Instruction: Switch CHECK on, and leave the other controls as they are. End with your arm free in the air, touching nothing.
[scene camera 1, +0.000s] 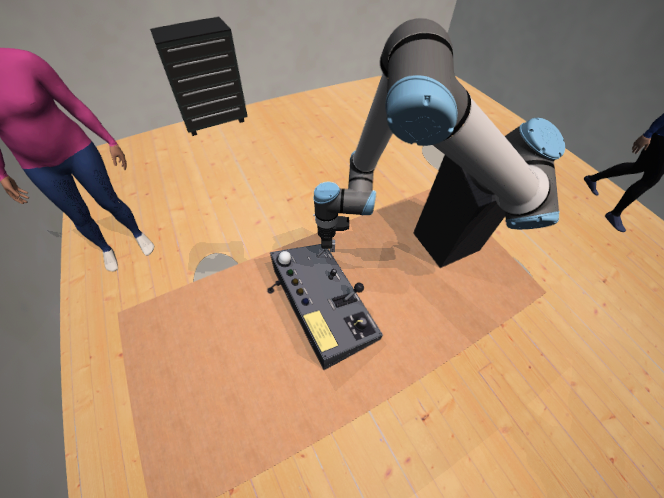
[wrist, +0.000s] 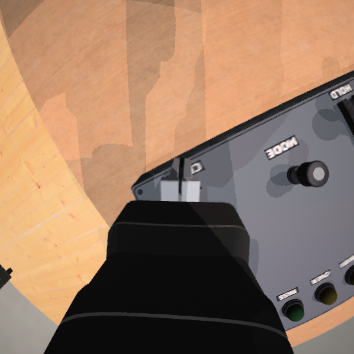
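The dark grey control panel (scene camera 1: 317, 276) (wrist: 280, 225) lies tilted on the brown mat. My gripper (scene camera 1: 325, 250) (wrist: 181, 168) is shut with nothing between its fingers. It points down at the panel's far corner, its tips at or close above the surface; contact cannot be told. A partly covered white label (wrist: 197, 167), showing a letter like C, is right beside the fingertips. The word CHECK cannot be read in full, and the control at that label is hidden by the fingers and gripper body, so its position cannot be told.
The black MODE knob (scene camera 1: 333, 273) (wrist: 314, 174) stands up near the gripper. A ball-ended lever (scene camera 1: 358, 287), a white dome (scene camera 1: 284, 257), a green button (scene camera 1: 290, 272) (wrist: 294, 310), more buttons and a side lever (scene camera 1: 270, 290) are on the panel. Two people stand farther off.
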